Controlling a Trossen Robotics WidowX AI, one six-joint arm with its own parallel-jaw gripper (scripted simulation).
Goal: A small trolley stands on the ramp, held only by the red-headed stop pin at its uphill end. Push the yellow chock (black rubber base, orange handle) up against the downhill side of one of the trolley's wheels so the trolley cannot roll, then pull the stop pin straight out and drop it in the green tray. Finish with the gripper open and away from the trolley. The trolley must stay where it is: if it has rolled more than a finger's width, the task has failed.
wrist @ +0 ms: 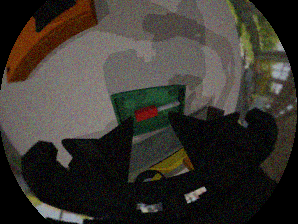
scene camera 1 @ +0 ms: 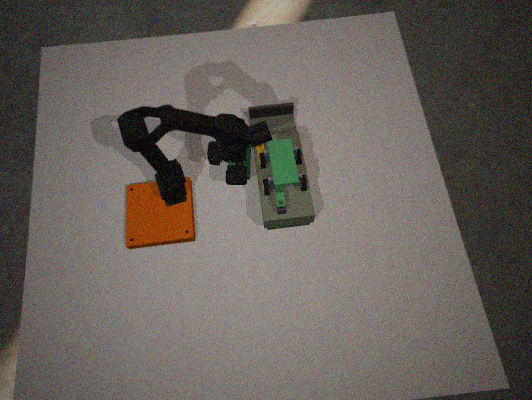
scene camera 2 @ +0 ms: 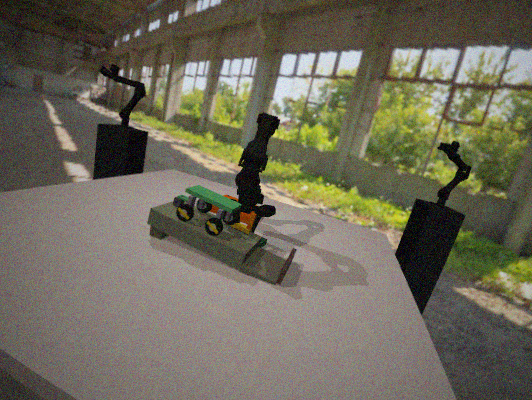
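You'd see the gripper in the pictures here, and it's visible in the wrist view and in scene camera 2 as well. There's a green trolley in the pictures, and a green tray along with it.
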